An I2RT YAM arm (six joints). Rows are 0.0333 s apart.
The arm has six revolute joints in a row. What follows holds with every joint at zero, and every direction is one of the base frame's. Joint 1 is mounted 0.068 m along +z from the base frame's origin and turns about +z. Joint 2 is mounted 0.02 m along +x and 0.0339 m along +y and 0.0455 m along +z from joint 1 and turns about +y. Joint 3 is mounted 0.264 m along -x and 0.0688 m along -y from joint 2 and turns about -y. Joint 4 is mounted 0.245 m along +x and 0.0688 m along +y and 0.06 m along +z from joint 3 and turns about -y. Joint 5 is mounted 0.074 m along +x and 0.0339 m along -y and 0.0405 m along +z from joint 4 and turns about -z. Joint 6 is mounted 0.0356 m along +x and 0.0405 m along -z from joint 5 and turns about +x. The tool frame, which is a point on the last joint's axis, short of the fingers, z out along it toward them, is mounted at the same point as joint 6; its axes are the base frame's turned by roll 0, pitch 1.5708 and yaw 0 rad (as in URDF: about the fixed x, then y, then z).
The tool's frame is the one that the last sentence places.
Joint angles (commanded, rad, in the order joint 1, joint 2, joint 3, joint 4, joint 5, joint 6), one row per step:
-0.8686 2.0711 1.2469 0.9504 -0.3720 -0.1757
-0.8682 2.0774 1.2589 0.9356 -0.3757 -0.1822
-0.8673 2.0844 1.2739 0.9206 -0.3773 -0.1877
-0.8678 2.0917 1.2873 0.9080 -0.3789 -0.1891
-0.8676 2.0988 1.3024 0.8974 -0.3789 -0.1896
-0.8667 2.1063 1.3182 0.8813 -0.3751 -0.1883
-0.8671 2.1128 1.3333 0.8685 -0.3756 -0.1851
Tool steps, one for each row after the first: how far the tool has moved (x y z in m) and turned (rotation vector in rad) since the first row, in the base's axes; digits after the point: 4 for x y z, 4 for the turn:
0.0017 -0.0016 -0.0006 0.0010 0.0093 0.0033
0.0039 -0.0034 -0.0005 0.0014 0.0165 0.0052
0.0054 -0.0054 -0.0009 0.0050 0.0215 0.0062
0.0072 -0.0075 -0.0004 0.0065 0.0234 0.0064
0.0093 -0.0095 -0.0004 0.0139 0.0275 0.0037
0.0109 -0.0116 0.0001 0.0199 0.0288 0.0041

